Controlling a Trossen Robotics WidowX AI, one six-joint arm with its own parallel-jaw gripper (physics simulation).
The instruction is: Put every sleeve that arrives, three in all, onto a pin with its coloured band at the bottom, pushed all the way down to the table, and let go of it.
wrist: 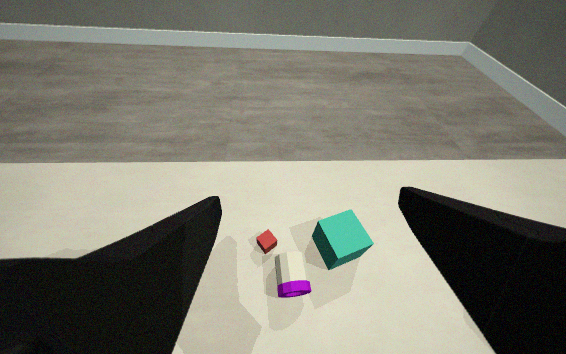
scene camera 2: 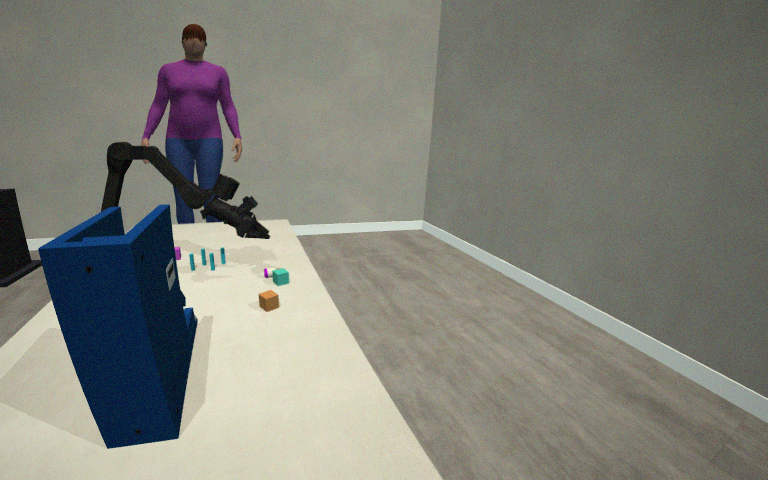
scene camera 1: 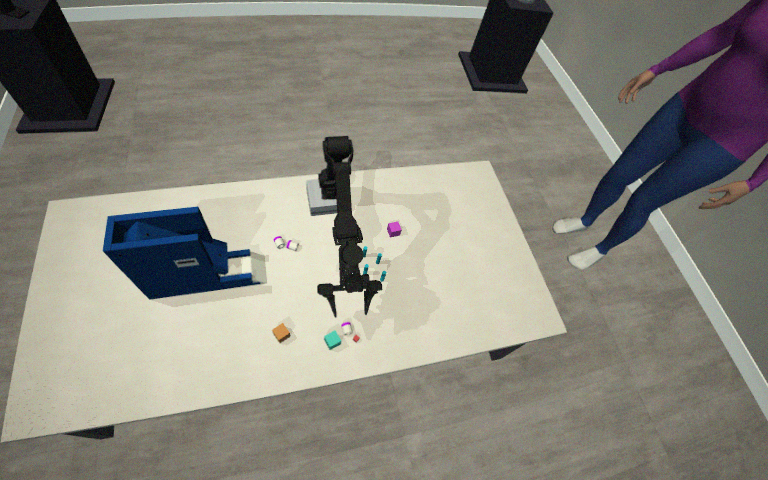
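My gripper [scene camera 1: 350, 314] [scene camera 2: 268, 236] [wrist: 308, 200] is open and empty, above the table and tilted downward. One white sleeve with a purple band [scene camera 1: 347, 328] [scene camera 2: 266, 272] [wrist: 291, 273] lies on its side near the front edge, beside the teal cube; in the wrist view its band faces the camera. Two more sleeves, a left one [scene camera 1: 279, 242] and a right one [scene camera 1: 292, 245], lie on their sides between the blue dispenser and the arm. Several teal pins [scene camera 1: 378, 258] [scene camera 2: 212, 261] stand upright beside the arm, with no sleeve on those that show.
A teal cube [scene camera 1: 332, 339] [scene camera 2: 280, 276] [wrist: 343, 238] and a small red cube [scene camera 1: 356, 338] [wrist: 267, 241] lie close to the front sleeve. An orange cube [scene camera 1: 281, 332] [scene camera 2: 269, 300], a magenta cube [scene camera 1: 394, 229] and a tall blue dispenser [scene camera 1: 169, 266] [scene camera 2: 113, 339] stand on the table. A person [scene camera 2: 194, 107] stands beyond it.
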